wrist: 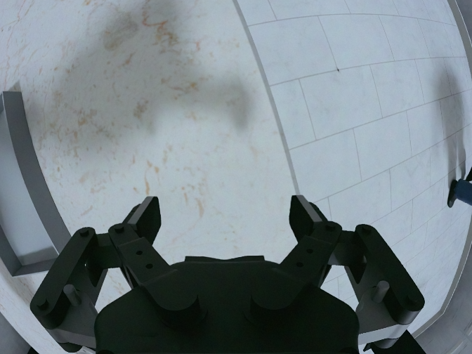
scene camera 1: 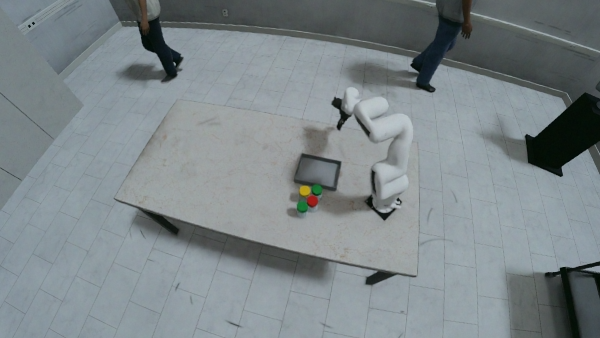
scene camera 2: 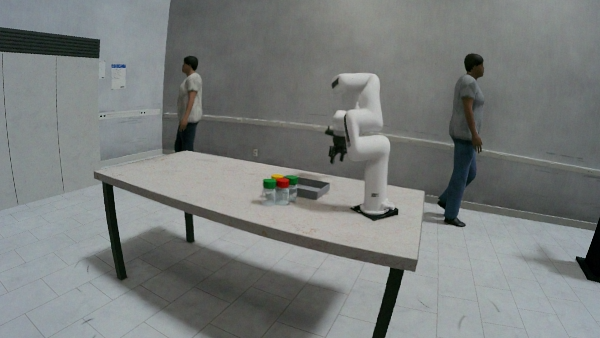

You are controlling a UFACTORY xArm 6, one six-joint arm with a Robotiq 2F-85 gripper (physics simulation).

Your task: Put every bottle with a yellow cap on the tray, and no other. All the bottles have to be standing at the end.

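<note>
A bottle with a yellow cap (scene camera 1: 305, 191) (scene camera 2: 277, 177) stands in a close group beside the tray. With it stand a green-capped bottle (scene camera 1: 317, 190) (scene camera 2: 292, 181) nearest the tray, a red-capped bottle (scene camera 1: 312, 201) (scene camera 2: 282, 184) and another green-capped bottle (scene camera 1: 302, 207) (scene camera 2: 269, 185). The dark grey tray (scene camera 1: 297, 171) (scene camera 2: 316, 194) (wrist: 31, 165) lies on the table; no bottle shows on it. My gripper (scene camera 1: 340, 128) (scene camera 2: 337, 161) (wrist: 224, 209) is open and empty, high above the table on the far side of the tray. The bottles do not show in the wrist view.
The arm's base (scene camera 1: 384, 207) (scene camera 2: 375, 214) is on the table (scene camera 1: 210, 165) (scene camera 2: 200, 185) (wrist: 190, 165), right of the bottles. Two people (scene camera 1: 159, 40) (scene camera 1: 440, 45) (scene camera 2: 189, 105) (scene camera 2: 466, 135) are beyond the table. A black stand (scene camera 1: 562, 135) is at the right.
</note>
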